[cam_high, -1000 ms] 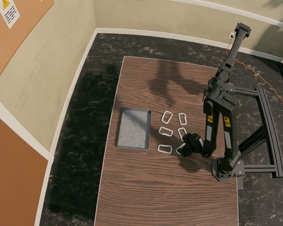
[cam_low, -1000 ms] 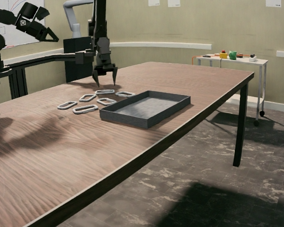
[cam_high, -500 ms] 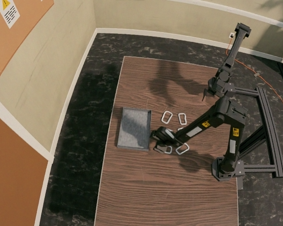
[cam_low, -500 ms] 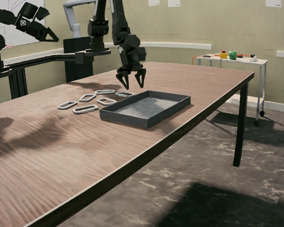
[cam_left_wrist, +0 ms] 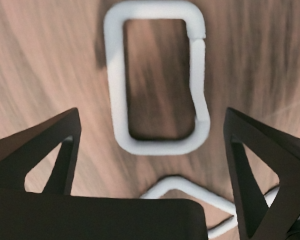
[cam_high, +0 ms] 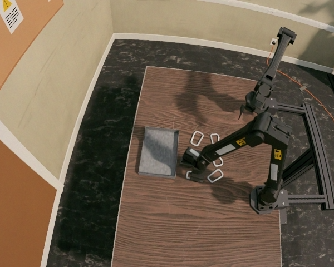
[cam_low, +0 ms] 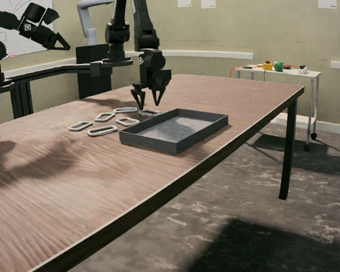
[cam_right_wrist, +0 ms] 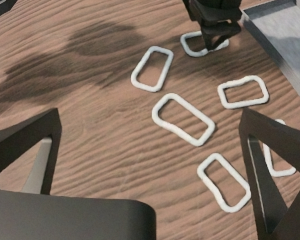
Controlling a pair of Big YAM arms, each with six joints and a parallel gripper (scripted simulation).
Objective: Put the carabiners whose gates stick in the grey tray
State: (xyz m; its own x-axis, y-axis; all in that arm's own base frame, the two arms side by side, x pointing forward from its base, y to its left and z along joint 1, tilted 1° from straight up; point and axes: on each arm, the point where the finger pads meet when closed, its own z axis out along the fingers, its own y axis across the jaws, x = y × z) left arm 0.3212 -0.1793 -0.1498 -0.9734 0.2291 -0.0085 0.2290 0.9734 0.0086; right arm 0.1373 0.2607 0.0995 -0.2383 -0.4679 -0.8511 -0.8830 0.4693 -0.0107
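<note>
Now: left hand 220 mm short of the grey tray, 120 mm to the left of it and 20 mm above it.
</note>
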